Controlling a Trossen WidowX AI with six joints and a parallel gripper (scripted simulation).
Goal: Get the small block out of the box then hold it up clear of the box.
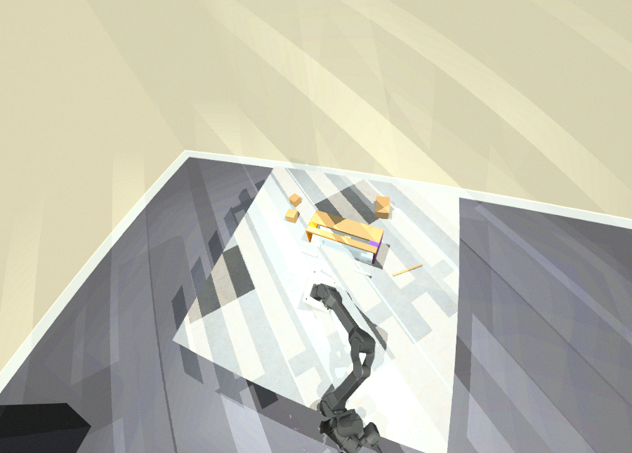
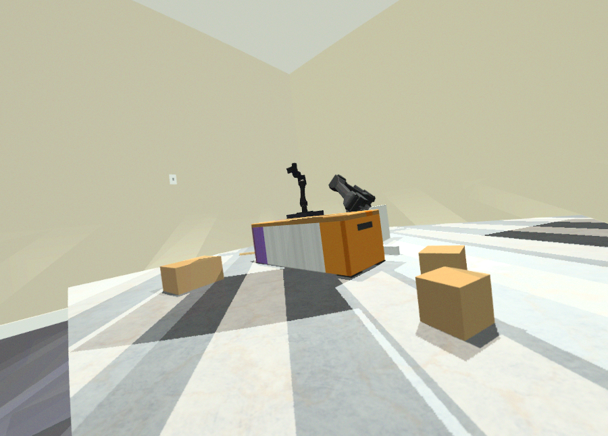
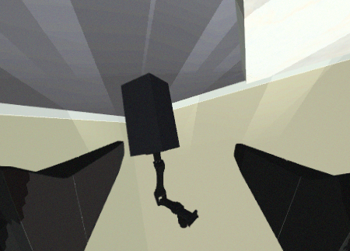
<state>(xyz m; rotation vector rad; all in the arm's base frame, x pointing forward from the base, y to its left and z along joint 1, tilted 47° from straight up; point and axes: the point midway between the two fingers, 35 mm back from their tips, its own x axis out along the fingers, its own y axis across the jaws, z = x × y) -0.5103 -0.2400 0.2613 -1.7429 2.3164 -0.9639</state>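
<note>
My gripper tip is 830 mm short of the tan block, 320 mm to the right of it and 20 mm above it. From my gripper tip the other things lie so: thin stick (780 mm ahead, 100 mm below, 20 mm to the right); then box (830 mm ahead, 340 mm to the left, 40 mm below).
</note>
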